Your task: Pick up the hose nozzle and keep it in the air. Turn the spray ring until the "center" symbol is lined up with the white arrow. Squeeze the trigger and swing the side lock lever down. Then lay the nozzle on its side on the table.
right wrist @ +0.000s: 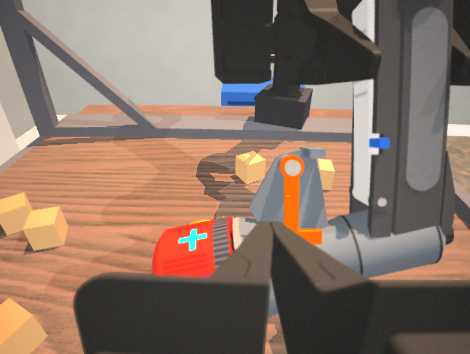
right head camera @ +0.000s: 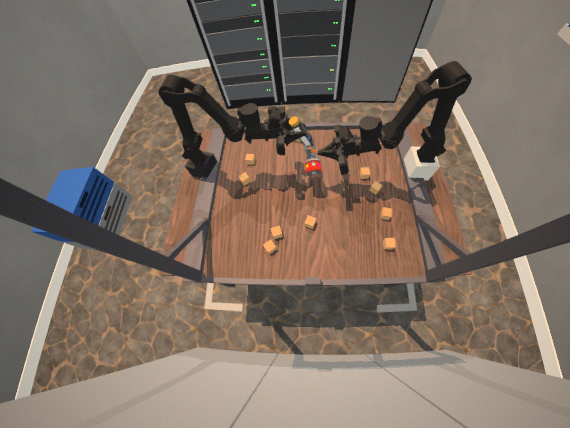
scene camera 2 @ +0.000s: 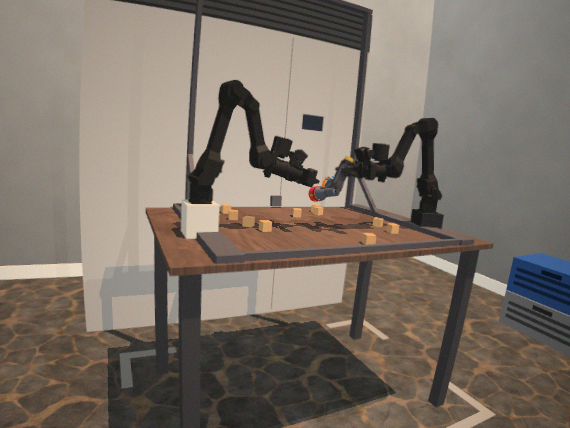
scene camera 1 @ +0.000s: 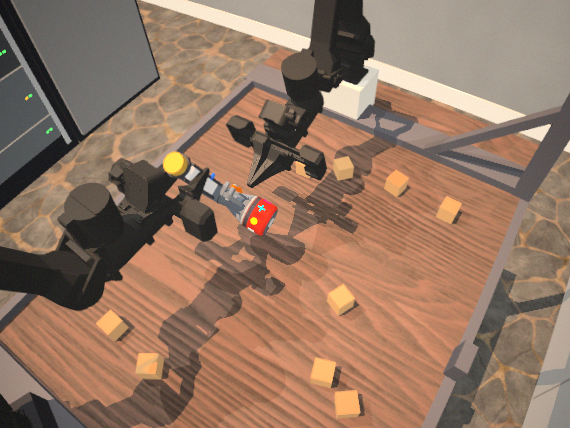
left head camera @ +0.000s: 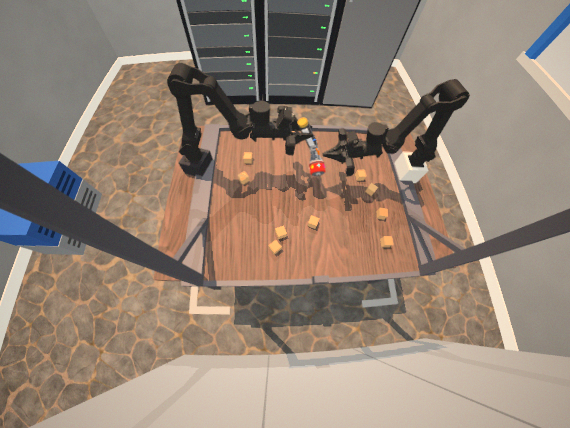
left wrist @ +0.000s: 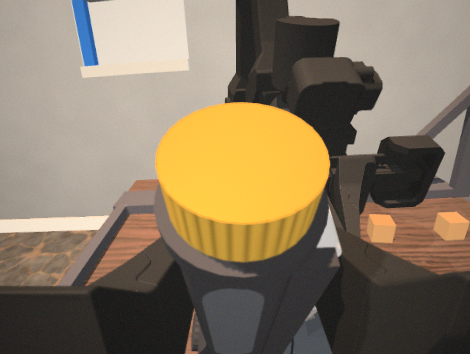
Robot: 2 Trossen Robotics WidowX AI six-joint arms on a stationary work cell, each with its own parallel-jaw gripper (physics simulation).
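Frame: origin at the left arm's base, x ahead, y left, z up, level; millimetres.
Seen in the pictures: left gripper, fingertip midpoint: [right wrist: 421, 67] [right head camera: 305, 129] [scene camera 2: 338, 169] [scene camera 1: 199, 164] [left head camera: 312, 131]; right gripper, fingertip midpoint: [right wrist: 268, 231] [right head camera: 317, 153] [scene camera 2: 318, 182] [scene camera 1: 249, 186] [left head camera: 322, 154] [left wrist: 352, 263]; left arm's base, link origin: [right wrist: 285, 91] [right head camera: 198, 159] [scene camera 2: 427, 211] [left head camera: 194, 156]; right arm's base, link origin: [right head camera: 425, 156] [scene camera 2: 200, 202] [scene camera 1: 350, 73] [left head camera: 415, 161].
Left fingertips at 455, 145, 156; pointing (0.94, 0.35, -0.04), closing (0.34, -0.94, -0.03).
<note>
Offsets run from my left fingertips to a thing's top centre, as dx, dy, dz. "spot": to the spot under its first point. Level surfaces: height alone.
The hose nozzle @[spot: +16, -44, -41] [left head camera: 312, 148] [right head camera: 306, 142] [scene camera 1: 215, 189] [right wrist: 410, 120] hangs in the air above the table, its yellow end cap @[spot: -39, -16, +43] [scene camera 1: 175, 163] [left wrist: 242, 165] up. Its red spray ring @[spot: +54, -92, -79] [left head camera: 317, 167] [scene camera 1: 260, 220] [scene camera 2: 314, 193] [right wrist: 175, 257] shows a cyan cross and part of a yellow mark in the right wrist view; I cannot make out the white arrow. The orange side lock lever @[+39, -41, -40] [right wrist: 291, 200] stands upright beside the grey body. My left gripper [scene camera 1: 193, 184] [left wrist: 248, 223] is shut on the nozzle's handle. My right gripper [left head camera: 325, 154] [scene camera 1: 250, 185] [right wrist: 268, 231] is shut and empty, close to the nozzle body.
Several small wooden cubes @[+100, -247, -198] [left head camera: 313, 222] [scene camera 1: 341, 300] @[-92, +155, -198] [scene camera 2: 369, 238] are scattered on the wooden table @[dz -232] [left head camera: 340, 255]. A dark frame [scene camera 1: 210, 119] runs along the table's edges. A white block @[+469, +146, -128] [left head camera: 411, 169] [scene camera 2: 200, 220] stands under the right arm's base.
</note>
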